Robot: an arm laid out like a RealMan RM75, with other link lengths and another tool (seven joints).
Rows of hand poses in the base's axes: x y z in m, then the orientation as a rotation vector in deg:
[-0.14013, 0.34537, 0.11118, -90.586, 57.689, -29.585]
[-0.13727, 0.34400, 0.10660, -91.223, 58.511, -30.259]
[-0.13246, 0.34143, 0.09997, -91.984, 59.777, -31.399]
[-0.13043, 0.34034, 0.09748, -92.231, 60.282, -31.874]
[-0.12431, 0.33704, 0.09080, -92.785, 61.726, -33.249]
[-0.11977, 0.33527, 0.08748, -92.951, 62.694, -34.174]
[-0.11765, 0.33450, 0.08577, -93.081, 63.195, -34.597]
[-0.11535, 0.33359, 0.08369, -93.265, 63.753, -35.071]
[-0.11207, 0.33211, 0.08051, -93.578, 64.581, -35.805]
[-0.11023, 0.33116, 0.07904, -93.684, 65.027, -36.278]
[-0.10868, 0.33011, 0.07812, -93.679, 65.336, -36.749]
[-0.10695, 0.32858, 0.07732, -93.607, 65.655, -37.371]
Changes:
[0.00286, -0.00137, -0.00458, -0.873, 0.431, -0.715]
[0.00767, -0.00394, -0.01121, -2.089, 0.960, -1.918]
[0.00970, -0.00503, -0.01370, -2.539, 1.140, -2.420]
[0.01582, -0.00833, -0.02038, -3.713, 1.588, -3.899]
[0.02036, -0.01010, -0.02370, -4.339, 1.809, -4.940]
[0.02248, -0.01087, -0.02541, -4.674, 1.969, -5.438]
[0.02478, -0.01178, -0.02749, -5.081, 2.163, -5.983]
[0.02806, -0.01326, -0.03067, -5.734, 2.454, -6.794]
[0.02990, -0.01421, -0.03214, -6.074, 2.550, -7.286]
[0.03145, -0.01526, -0.03306, -6.317, 2.518, -7.718]
[0.03318, -0.01679, -0.03386, -6.582, 2.395, -8.251]

